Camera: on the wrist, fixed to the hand. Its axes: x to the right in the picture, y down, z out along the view.
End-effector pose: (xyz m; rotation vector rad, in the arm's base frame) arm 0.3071 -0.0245 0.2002 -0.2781 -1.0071 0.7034
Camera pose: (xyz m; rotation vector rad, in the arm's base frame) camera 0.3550 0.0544 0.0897 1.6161 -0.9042 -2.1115
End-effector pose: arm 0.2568 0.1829 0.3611 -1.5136 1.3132 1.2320
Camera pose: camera 0.1803 0.0663 0.3969 -0.7756 -1.5715 -0.5562
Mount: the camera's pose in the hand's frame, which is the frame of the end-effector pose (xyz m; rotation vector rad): -0.0068 0.0970 -0.1062 -0.0818 0.8264 2.9589
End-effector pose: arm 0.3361 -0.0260 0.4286 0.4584 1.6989 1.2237
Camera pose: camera 0.2274 -0.0446 0.5211 -1.2019 0.0946 -1.2430
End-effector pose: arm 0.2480 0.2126 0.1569 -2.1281 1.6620 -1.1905
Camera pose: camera 0.1044 0.2176 0.1668 1.7158 2.0638 -0.2771
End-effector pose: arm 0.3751 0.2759 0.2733 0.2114 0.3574 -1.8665
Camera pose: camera 0.4658 0.2909 0.1624 0.7631 0.2067 1.2159
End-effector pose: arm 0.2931 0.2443 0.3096 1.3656 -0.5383 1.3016
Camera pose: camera 0.1653 0.3101 0.3175 0.9027 1.0694 -1.7514
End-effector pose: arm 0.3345 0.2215 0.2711 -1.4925 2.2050 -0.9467
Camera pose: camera 0.2070 0.2874 0.2827 2.3858 1.7096 0.0598
